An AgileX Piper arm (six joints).
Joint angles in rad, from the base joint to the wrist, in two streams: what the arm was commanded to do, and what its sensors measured. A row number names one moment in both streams.
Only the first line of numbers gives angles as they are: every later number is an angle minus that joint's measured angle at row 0.
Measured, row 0:
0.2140, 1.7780, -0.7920, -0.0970, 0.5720, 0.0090
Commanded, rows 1 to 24:
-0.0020, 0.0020, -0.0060, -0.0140, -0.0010, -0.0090
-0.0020, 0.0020, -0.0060, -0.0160, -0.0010, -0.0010
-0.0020, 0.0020, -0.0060, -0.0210, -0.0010, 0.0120
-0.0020, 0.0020, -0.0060, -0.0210, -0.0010, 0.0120
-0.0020, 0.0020, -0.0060, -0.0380, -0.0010, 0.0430
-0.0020, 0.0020, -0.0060, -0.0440, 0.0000, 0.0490
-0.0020, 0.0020, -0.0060, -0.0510, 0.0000, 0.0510
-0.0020, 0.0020, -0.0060, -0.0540, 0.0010, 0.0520
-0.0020, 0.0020, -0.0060, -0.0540, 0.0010, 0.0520
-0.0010, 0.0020, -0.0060, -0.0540, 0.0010, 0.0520
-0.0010, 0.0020, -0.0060, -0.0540, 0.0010, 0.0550
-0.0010, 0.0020, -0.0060, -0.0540, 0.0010, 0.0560
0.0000, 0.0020, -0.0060, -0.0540, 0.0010, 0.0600
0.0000, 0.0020, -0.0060, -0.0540, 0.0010, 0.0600
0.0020, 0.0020, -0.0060, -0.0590, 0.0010, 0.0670
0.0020, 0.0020, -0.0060, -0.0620, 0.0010, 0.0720
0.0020, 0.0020, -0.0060, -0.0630, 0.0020, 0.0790
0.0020, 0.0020, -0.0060, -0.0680, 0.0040, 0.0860
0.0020, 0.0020, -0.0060, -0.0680, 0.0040, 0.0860
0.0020, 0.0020, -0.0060, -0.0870, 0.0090, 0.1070
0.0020, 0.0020, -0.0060, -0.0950, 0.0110, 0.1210
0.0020, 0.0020, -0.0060, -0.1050, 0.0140, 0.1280
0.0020, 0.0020, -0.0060, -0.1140, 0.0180, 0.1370
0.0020, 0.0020, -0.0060, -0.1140, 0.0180, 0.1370
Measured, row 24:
0.0010, 0.0000, -0.0080, -0.0960, -0.0060, 0.0960
